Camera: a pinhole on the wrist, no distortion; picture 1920 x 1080 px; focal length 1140.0 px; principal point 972.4 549.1 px. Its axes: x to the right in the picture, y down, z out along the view. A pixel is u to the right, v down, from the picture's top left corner.
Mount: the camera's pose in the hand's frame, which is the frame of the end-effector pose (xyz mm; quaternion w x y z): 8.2 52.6 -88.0 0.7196 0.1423 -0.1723 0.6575
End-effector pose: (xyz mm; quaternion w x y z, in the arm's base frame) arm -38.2 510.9 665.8 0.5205 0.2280 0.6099 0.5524
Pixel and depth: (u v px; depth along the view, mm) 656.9 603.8 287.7
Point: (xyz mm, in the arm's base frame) 134.8 505.0 568.6
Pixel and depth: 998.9 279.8 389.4
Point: 207.1 660.4 571.6
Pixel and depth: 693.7 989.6 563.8
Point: 453.3 365.7 549.3
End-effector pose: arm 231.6 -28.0 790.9 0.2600 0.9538 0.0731 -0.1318
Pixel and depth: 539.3 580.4 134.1
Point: 211.7 9.3 760.3
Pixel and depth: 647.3 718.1 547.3
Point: -17.9 60.8 396.4
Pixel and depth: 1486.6 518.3 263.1
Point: 206.0 -169.1 643.4
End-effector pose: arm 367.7 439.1 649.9 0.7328 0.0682 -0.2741 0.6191
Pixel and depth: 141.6 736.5 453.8
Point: 711.1 161.9 842.8
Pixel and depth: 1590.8 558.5 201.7
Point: 262.8 393.7 754.5
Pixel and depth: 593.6 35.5 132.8
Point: 415.2 470.9 700.7
